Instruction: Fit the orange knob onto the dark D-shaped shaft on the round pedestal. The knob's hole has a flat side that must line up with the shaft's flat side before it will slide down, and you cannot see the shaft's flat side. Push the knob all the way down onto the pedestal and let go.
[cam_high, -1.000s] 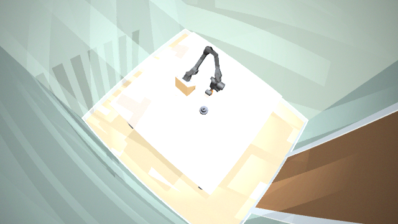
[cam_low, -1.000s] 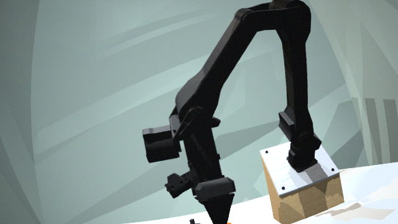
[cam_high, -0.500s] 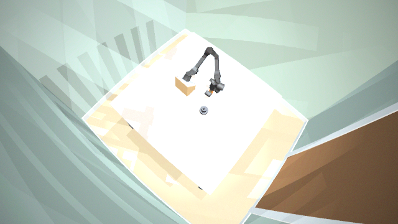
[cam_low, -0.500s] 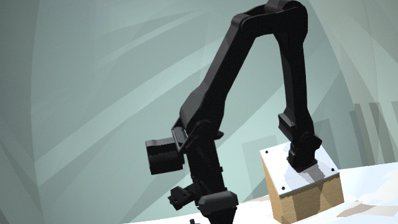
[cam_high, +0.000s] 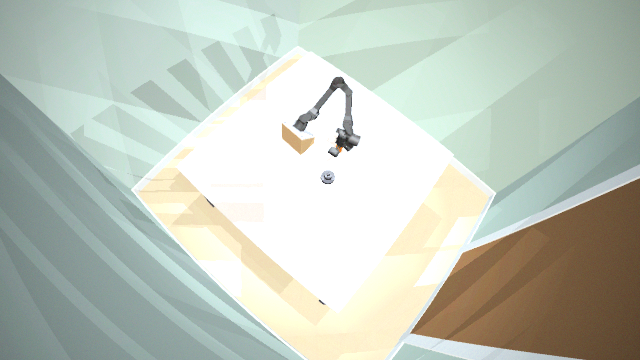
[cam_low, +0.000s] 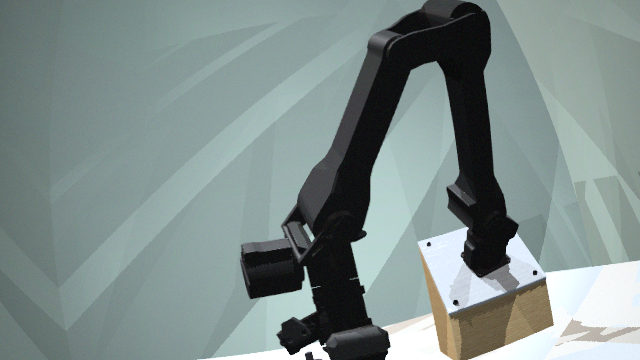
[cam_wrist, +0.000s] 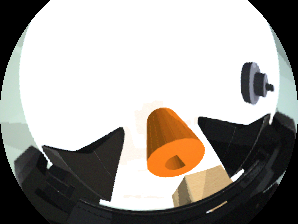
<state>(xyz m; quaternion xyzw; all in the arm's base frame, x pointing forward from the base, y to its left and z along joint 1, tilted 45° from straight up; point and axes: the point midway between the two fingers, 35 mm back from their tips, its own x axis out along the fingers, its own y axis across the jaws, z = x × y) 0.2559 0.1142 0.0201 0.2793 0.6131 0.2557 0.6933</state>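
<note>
My gripper tip is now 20 mm below the orange knob. Also, from my gripper tip: dark shaft: 50 mm ahead, 190 mm to the right, 20 mm above.
</note>
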